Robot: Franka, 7 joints.
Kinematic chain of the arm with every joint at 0, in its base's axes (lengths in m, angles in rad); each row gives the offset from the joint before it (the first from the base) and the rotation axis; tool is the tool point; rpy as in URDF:
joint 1: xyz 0 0 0.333 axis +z
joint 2: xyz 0 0 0 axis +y
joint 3: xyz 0 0 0.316 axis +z
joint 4: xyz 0.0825 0 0 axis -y
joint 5: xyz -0.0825 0 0.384 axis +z
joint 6: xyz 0 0 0 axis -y
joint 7: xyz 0.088 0 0 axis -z
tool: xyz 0 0 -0.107 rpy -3.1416 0 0
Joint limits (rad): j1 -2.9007..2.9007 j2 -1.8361..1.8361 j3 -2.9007..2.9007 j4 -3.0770..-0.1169 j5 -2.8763..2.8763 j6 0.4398..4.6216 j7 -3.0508..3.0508
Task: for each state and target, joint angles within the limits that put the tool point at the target. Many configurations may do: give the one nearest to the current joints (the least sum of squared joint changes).
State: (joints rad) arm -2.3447 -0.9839 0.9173 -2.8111 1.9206 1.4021 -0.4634
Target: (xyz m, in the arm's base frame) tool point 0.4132 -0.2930 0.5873
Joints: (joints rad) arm -2.2543 -1.0323 1.0010 -2.1981 2.0650 1.4414 -0.4634
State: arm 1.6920 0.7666 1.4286 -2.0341 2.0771 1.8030 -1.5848
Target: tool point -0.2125 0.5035 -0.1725
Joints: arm 1.3591 1.5877 0.4832 -1.5254 2.2112 2.0229 -1.5848
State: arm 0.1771 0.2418 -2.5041 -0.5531 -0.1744 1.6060 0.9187
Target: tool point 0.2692 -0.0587 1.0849
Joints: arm 0.2978 0.5843 -2.5056 -0.3233 -0.1795 1.5966 0.9187
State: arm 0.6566 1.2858 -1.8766 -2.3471 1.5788 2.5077 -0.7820
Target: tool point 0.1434 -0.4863 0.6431
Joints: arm 0.3150 1.0773 -2.0557 -2.0785 1.5698 2.5356 -0.7820
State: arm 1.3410 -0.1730 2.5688 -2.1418 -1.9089 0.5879 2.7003
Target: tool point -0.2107 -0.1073 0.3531
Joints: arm 1.4486 0.1077 2.7223 -2.9906 -1.4811 0.4398 2.7003
